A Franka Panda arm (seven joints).
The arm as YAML. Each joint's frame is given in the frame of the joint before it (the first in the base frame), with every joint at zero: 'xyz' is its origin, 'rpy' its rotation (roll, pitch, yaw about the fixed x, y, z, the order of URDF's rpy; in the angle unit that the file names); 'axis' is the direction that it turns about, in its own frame. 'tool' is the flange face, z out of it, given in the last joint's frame.
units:
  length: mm
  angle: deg
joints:
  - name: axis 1
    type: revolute
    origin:
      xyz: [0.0, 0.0, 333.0]
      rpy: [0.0, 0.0, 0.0]
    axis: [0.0, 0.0, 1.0]
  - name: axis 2
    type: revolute
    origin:
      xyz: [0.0, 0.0, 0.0]
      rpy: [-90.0, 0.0, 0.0]
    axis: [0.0, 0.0, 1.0]
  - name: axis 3
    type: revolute
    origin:
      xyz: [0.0, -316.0, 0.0]
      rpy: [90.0, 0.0, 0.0]
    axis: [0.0, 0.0, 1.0]
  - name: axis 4
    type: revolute
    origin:
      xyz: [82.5, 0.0, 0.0]
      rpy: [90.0, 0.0, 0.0]
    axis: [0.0, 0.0, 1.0]
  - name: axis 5
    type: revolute
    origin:
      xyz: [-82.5, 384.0, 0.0]
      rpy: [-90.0, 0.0, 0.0]
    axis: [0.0, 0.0, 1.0]
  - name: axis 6
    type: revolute
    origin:
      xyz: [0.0, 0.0, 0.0]
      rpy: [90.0, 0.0, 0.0]
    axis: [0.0, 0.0, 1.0]
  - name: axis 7
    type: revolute
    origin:
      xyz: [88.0, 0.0, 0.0]
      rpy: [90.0, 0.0, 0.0]
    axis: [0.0, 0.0, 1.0]
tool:
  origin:
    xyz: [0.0, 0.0, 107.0]
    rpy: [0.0, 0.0, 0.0]
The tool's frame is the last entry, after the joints.
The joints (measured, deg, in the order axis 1, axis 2, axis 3, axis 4, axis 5, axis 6, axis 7), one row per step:
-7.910 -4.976 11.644 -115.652 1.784 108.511 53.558
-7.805 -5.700 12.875 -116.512 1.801 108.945 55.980
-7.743 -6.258 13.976 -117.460 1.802 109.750 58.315
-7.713 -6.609 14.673 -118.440 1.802 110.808 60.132
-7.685 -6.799 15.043 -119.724 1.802 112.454 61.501
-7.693 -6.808 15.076 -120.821 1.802 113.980 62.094
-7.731 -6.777 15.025 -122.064 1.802 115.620 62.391
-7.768 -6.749 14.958 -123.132 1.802 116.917 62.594
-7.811 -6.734 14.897 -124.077 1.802 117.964 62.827
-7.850 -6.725 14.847 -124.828 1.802 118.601 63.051
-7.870 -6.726 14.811 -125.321 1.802 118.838 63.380
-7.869 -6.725 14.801 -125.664 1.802 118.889 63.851
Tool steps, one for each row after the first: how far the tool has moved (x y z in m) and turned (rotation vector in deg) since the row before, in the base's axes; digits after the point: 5 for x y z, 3 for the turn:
-0.00461 0.01246 -0.00021 -0.325 -0.259 -1.117
-0.00383 0.01065 -0.00194 -0.286 -0.390 -1.204
-0.00263 0.00647 -0.00361 -0.173 -0.418 -1.123
-0.00181 0.00326 -0.00655 -0.066 -0.548 -1.010
-0.00071 -0.00016 -0.00664 0.025 -0.439 -0.599
-0.00091 -0.00130 -0.00795 0.038 -0.368 -0.420
-0.00111 -0.00141 -0.00697 0.023 -0.203 -0.336
-0.00129 -0.00138 -0.00621 0.008 -0.090 -0.363
-0.00146 -0.00119 -0.00519 -0.015 0.120 -0.334
-0.00135 -0.00080 -0.00362 -0.029 0.251 -0.399
-0.00120 -0.00031 -0.00270 -0.035 0.289 -0.490

